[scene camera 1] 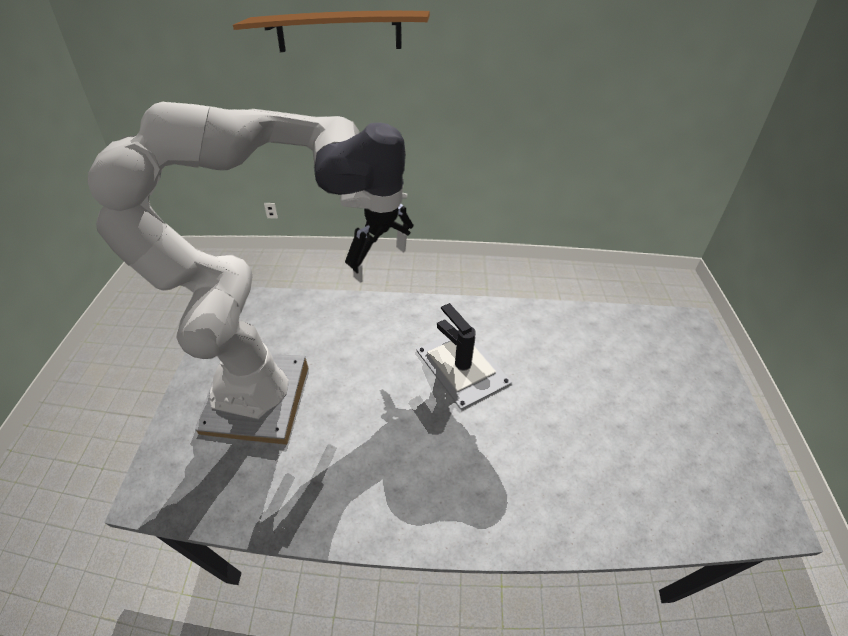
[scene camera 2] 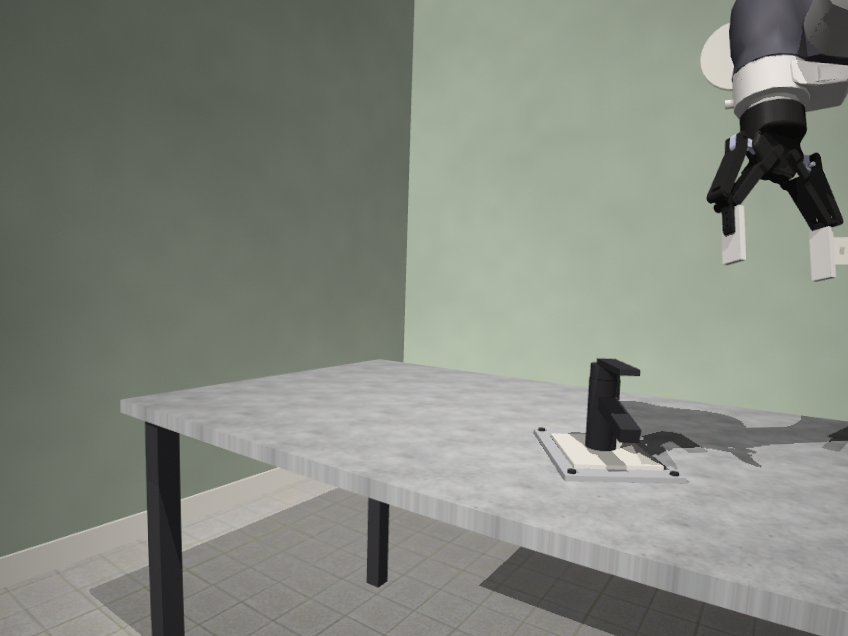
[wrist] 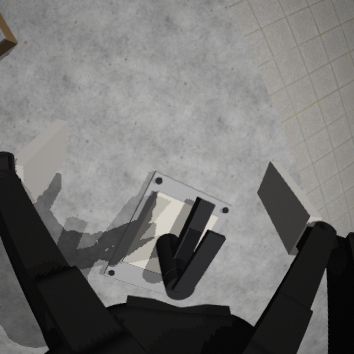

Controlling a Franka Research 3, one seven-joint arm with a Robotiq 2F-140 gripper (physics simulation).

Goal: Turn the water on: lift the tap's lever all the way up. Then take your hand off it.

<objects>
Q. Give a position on a black lever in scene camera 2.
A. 604,369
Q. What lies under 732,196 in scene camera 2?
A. My gripper.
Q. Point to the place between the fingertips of my gripper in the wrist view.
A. At 168,158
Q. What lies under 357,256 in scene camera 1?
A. My gripper.
</objects>
